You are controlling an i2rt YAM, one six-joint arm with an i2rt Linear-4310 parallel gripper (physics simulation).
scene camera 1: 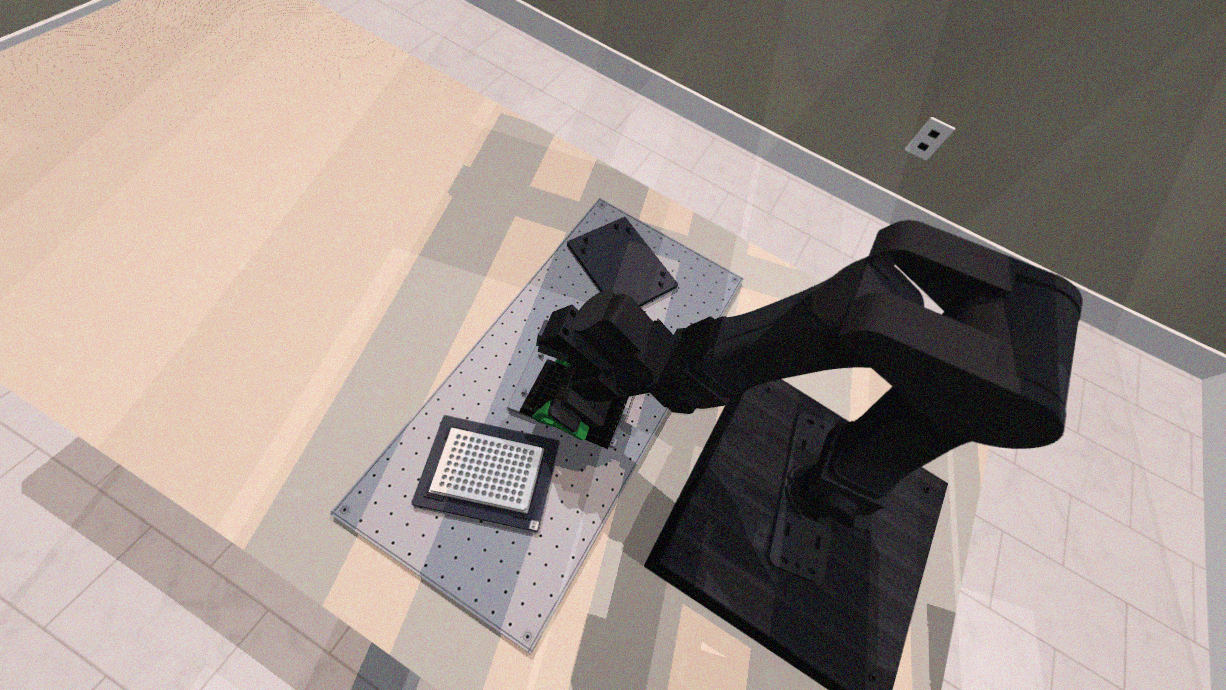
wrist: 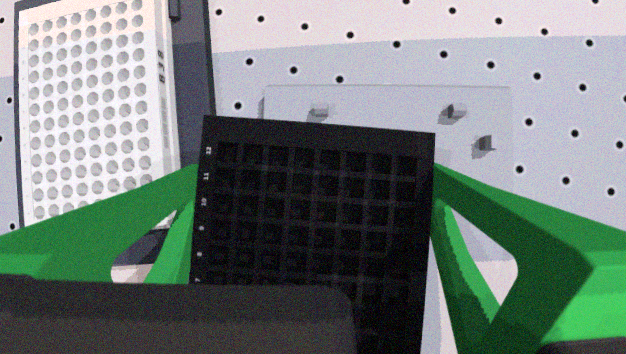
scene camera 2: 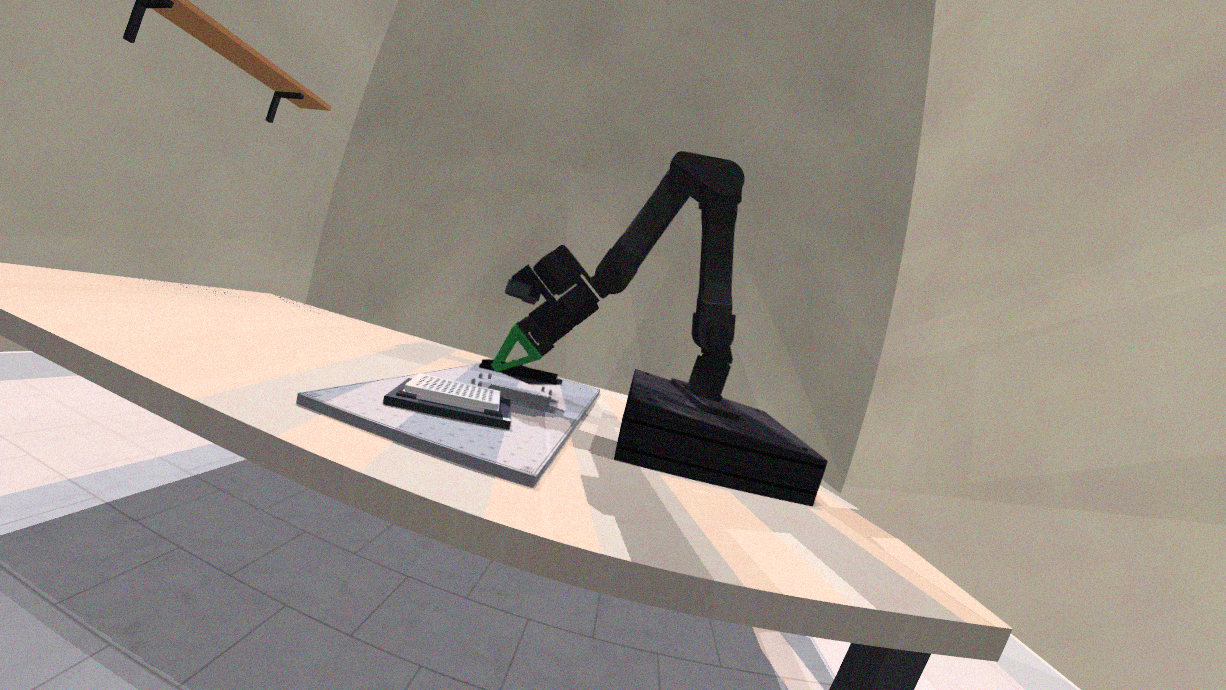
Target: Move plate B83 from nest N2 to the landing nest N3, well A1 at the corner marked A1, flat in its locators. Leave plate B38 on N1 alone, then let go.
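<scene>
Black plate B83 [scene camera 1: 543, 390] [scene camera 2: 519, 372] [wrist: 312, 210] is level between the green fingers of my gripper [scene camera 1: 557, 396] [wrist: 313, 177], which is shut on its two long sides. Numbers 12 to 7 show along its left edge in the wrist view. It is low over the light grey middle nest [scene camera 1: 529, 374] [wrist: 390, 99]. In the wrist view it sits left of that nest's middle, with several locator pegs showing past its far and right edges. Contact with the nest cannot be told. White plate B38 [scene camera 1: 487, 467] [scene camera 2: 450, 391] [wrist: 90, 100] lies in the dark nest N1 [scene camera 1: 543, 484] [wrist: 195, 75].
A dark, turned nest [scene camera 1: 622, 257] with pegs lies on the far side of the perforated board [scene camera 1: 463, 582] [scene camera 2: 480, 450] [wrist: 375, 60]. N1 stands close on the other side of the held plate. The arm's black base [scene camera 1: 729, 531] [scene camera 2: 720, 445] stands beside the board.
</scene>
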